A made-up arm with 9 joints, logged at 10 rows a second.
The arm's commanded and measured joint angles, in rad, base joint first. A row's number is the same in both.
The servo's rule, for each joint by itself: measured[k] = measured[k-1] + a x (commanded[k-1-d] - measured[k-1]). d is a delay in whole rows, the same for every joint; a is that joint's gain. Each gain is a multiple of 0.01, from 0.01 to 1. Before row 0 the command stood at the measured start. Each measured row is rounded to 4 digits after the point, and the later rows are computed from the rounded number. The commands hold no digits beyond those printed.
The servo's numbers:
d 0
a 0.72 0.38 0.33 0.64 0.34 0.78 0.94 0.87 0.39
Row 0, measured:
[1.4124, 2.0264, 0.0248, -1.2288, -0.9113, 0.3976, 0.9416, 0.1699, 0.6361]
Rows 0 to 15, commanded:
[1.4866, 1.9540, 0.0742, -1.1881, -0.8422, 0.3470, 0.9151, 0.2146, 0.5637]
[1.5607, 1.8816, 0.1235, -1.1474, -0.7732, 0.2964, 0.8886, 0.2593, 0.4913]
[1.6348, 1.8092, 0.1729, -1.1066, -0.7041, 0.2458, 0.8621, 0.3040, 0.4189]
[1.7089, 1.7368, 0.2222, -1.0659, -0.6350, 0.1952, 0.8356, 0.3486, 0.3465]
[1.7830, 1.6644, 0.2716, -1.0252, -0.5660, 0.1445, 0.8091, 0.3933, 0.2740]
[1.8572, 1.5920, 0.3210, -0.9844, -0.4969, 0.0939, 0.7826, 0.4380, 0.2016]
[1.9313, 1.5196, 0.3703, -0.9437, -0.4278, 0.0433, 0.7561, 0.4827, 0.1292]
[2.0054, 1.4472, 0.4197, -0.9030, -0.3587, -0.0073, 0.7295, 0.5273, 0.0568]
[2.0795, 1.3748, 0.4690, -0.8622, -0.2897, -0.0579, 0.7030, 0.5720, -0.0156]
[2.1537, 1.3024, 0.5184, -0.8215, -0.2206, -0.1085, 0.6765, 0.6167, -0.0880]
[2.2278, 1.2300, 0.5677, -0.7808, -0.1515, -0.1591, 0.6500, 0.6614, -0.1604]
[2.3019, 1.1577, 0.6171, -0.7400, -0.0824, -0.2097, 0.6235, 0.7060, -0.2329]
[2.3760, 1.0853, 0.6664, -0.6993, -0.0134, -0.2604, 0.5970, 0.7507, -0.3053]
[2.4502, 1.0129, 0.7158, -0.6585, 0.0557, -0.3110, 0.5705, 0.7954, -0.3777]
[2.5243, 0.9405, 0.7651, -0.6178, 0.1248, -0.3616, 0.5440, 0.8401, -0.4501]
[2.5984, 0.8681, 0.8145, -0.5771, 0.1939, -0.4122, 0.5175, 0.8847, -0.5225]
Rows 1 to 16, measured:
[1.4658, 1.9989, 0.0411, -1.2028, -0.8878, 0.3581, 0.9167, 0.2088, 0.6079]
[1.5341, 1.9543, 0.0683, -1.1673, -0.8488, 0.3100, 0.8903, 0.2527, 0.5624]
[1.6066, 1.8992, 0.1028, -1.1285, -0.7996, 0.2599, 0.8638, 0.2973, 0.5064]
[1.6803, 1.8375, 0.1422, -1.0884, -0.7436, 0.2094, 0.8373, 0.3419, 0.4440]
[1.7542, 1.7717, 0.1849, -1.0480, -0.6832, 0.1588, 0.8108, 0.3866, 0.3777]
[1.8284, 1.7034, 0.2298, -1.0073, -0.6199, 0.1082, 0.7843, 0.4313, 0.3090]
[1.9025, 1.6336, 0.2762, -0.9666, -0.5546, 0.0576, 0.7578, 0.4760, 0.2389]
[1.9766, 1.5628, 0.3236, -0.9259, -0.4880, 0.0070, 0.7312, 0.5206, 0.1679]
[2.0507, 1.4914, 0.3716, -0.8851, -0.4206, -0.0436, 0.7047, 0.5653, 0.0963]
[2.1249, 1.4196, 0.4200, -0.8444, -0.3526, -0.0942, 0.6782, 0.6100, 0.0244]
[2.1990, 1.3476, 0.4687, -0.8037, -0.2842, -0.1448, 0.6517, 0.6547, -0.0477]
[2.2731, 1.2754, 0.5177, -0.7629, -0.2156, -0.1954, 0.6252, 0.6993, -0.1199]
[2.3472, 1.2032, 0.5668, -0.7222, -0.1469, -0.2461, 0.5987, 0.7440, -0.1922]
[2.4214, 1.1309, 0.6160, -0.6814, -0.0780, -0.2967, 0.5722, 0.7887, -0.2645]
[2.4955, 1.0585, 0.6652, -0.6407, -0.0090, -0.3473, 0.5457, 0.8334, -0.3369]
[2.5696, 0.9861, 0.7145, -0.6000, 0.0600, -0.3979, 0.5192, 0.8780, -0.4093]

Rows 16 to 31, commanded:
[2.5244, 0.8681, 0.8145, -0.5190, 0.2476, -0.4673, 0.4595, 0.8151, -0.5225]
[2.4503, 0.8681, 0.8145, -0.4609, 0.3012, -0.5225, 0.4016, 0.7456, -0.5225]
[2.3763, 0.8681, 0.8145, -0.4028, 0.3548, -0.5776, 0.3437, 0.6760, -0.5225]
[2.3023, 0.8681, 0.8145, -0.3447, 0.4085, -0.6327, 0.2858, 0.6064, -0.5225]
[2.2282, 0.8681, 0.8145, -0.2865, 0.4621, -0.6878, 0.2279, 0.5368, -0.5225]
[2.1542, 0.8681, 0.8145, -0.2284, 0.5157, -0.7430, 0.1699, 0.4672, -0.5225]
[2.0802, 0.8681, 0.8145, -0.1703, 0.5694, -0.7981, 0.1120, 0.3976, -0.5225]
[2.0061, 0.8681, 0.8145, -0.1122, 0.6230, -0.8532, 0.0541, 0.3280, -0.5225]
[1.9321, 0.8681, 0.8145, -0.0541, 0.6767, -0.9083, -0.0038, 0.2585, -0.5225]
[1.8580, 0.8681, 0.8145, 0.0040, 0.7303, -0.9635, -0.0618, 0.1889, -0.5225]
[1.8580, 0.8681, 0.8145, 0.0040, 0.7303, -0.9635, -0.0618, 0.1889, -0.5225]
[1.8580, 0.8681, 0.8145, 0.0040, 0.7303, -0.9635, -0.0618, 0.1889, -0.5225]
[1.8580, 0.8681, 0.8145, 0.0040, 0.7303, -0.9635, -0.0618, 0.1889, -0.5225]
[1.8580, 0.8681, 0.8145, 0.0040, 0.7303, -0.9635, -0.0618, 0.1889, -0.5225]
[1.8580, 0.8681, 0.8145, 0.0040, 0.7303, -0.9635, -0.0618, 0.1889, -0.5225]
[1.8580, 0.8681, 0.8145, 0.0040, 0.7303, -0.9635, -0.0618, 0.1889, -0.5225]
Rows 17 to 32, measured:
[2.5371, 0.9413, 0.7475, -0.5482, 0.1238, -0.4520, 0.4631, 0.8233, -0.4534]
[2.4746, 0.9135, 0.7696, -0.4923, 0.1841, -0.5070, 0.4053, 0.7557, -0.4803]
[2.4038, 0.8962, 0.7844, -0.4350, 0.2421, -0.5621, 0.3474, 0.6864, -0.4968]
[2.3307, 0.8855, 0.7943, -0.3772, 0.2987, -0.6172, 0.2895, 0.6168, -0.5068]
[2.2569, 0.8789, 0.8010, -0.3192, 0.3543, -0.6723, 0.2316, 0.5472, -0.5129]
[2.1830, 0.8748, 0.8055, -0.2611, 0.4092, -0.7274, 0.1736, 0.4776, -0.5166]
[2.1090, 0.8723, 0.8085, -0.2030, 0.4637, -0.7825, 0.1157, 0.4080, -0.5189]
[2.0349, 0.8707, 0.8105, -0.1449, 0.5179, -0.8376, 0.0578, 0.3384, -0.5203]
[1.9609, 0.8697, 0.8118, -0.0868, 0.5719, -0.8927, -0.0001, 0.2689, -0.5212]
[1.8868, 0.8691, 0.8127, -0.0287, 0.6258, -0.9479, -0.0581, 0.1993, -0.5217]
[1.8661, 0.8687, 0.8133, -0.0078, 0.6613, -0.9601, -0.0616, 0.1903, -0.5220]
[1.8603, 0.8685, 0.8137, -0.0002, 0.6848, -0.9628, -0.0618, 0.1891, -0.5222]
[1.8586, 0.8683, 0.8140, 0.0025, 0.7003, -0.9633, -0.0618, 0.1889, -0.5223]
[1.8582, 0.8682, 0.8142, 0.0035, 0.7105, -0.9635, -0.0618, 0.1889, -0.5224]
[1.8581, 0.8682, 0.8143, 0.0038, 0.7172, -0.9635, -0.0618, 0.1889, -0.5224]
[1.8580, 0.8682, 0.8144, 0.0039, 0.7217, -0.9635, -0.0618, 0.1889, -0.5224]

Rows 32 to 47, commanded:
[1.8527, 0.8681, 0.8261, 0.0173, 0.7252, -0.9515, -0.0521, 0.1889, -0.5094]
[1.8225, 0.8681, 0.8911, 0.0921, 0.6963, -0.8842, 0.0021, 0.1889, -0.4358]
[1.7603, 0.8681, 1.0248, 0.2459, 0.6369, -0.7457, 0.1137, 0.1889, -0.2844]
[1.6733, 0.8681, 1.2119, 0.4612, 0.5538, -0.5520, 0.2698, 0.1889, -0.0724]
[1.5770, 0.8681, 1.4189, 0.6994, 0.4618, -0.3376, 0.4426, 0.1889, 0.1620]
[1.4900, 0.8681, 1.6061, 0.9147, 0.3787, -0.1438, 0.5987, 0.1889, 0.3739]
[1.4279, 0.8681, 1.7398, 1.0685, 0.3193, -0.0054, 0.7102, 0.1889, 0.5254]
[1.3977, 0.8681, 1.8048, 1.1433, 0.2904, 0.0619, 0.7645, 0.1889, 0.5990]
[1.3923, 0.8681, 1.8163, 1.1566, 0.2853, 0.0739, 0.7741, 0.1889, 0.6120]
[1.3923, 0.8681, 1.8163, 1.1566, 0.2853, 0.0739, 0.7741, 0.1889, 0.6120]
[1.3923, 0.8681, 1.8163, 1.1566, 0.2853, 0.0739, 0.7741, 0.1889, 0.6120]
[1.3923, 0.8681, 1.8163, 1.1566, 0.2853, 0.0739, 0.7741, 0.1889, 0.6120]
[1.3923, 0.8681, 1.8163, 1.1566, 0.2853, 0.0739, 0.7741, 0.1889, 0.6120]
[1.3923, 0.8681, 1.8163, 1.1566, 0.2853, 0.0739, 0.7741, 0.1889, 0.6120]
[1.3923, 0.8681, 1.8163, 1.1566, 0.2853, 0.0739, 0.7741, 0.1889, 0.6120]
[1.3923, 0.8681, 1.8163, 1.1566, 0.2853, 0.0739, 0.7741, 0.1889, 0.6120]
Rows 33 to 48, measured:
[1.8542, 0.8682, 0.8183, 0.0125, 0.7229, -0.9541, -0.0527, 0.1889, -0.5173]
[1.8314, 0.8682, 0.8423, 0.0634, 0.7139, -0.8996, -0.0012, 0.1889, -0.4855]
[1.7802, 0.8682, 0.9025, 0.1802, 0.6877, -0.7796, 0.1068, 0.1889, -0.4071]
[1.7032, 0.8682, 1.0046, 0.3600, 0.6422, -0.6021, 0.2600, 0.1889, -0.2766]
[1.6123, 0.8682, 1.1413, 0.5772, 0.5809, -0.3958, 0.4316, 0.1889, -0.1055]
[1.5242, 0.8682, 1.2947, 0.7932, 0.5122, -0.1992, 0.5887, 0.1889, 0.0815]
[1.4549, 0.8682, 1.4416, 0.9694, 0.4466, -0.0480, 0.7029, 0.1889, 0.2546]
[1.4137, 0.8682, 1.5615, 1.0807, 0.3935, 0.0377, 0.7608, 0.1889, 0.3889]
[1.3983, 0.8682, 1.6456, 1.1293, 0.3567, 0.0659, 0.7733, 0.1889, 0.4759]
[1.3940, 0.8682, 1.7019, 1.1468, 0.3324, 0.0721, 0.7741, 0.1889, 0.5290]
[1.3928, 0.8682, 1.7397, 1.1531, 0.3164, 0.0735, 0.7741, 0.1889, 0.5614]
[1.3924, 0.8682, 1.7650, 1.1553, 0.3058, 0.0738, 0.7741, 0.1889, 0.5811]
[1.3923, 0.8682, 1.7819, 1.1561, 0.2988, 0.0739, 0.7741, 0.1889, 0.5932]
[1.3923, 0.8682, 1.7933, 1.1564, 0.2942, 0.0739, 0.7741, 0.1889, 0.6005]
[1.3923, 0.8682, 1.8009, 1.1565, 0.2912, 0.0739, 0.7741, 0.1889, 0.6050]
[1.3923, 0.8682, 1.8060, 1.1566, 0.2892, 0.0739, 0.7741, 0.1889, 0.6077]

